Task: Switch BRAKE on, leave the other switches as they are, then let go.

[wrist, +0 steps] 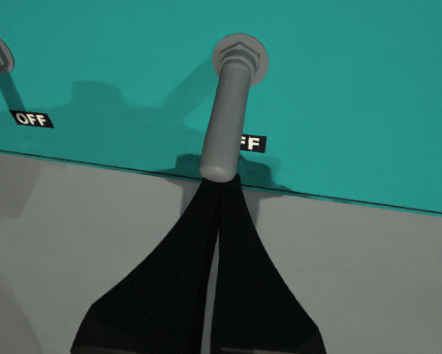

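A grey toggle lever (225, 122) stands out from a round hex-nut base (241, 57) on the teal panel (350, 100). It slants down, its rounded tip low in the view, and partly covers a black OFF label (254, 143). No BRAKE name shows in the wrist view, so I cannot tell which switch this is. My black gripper (221, 190) is shut, its fingertips together right at the lever's tip, which overlaps them in the view. Whether they touch is not clear. Nothing shows between the fingers.
Part of another switch base (4, 56) shows at the left edge, with its own OFF label (32, 119) below it. The panel's lower edge runs across the view, with a grey surface (350, 260) below. Shadows fall on the panel around the lever.
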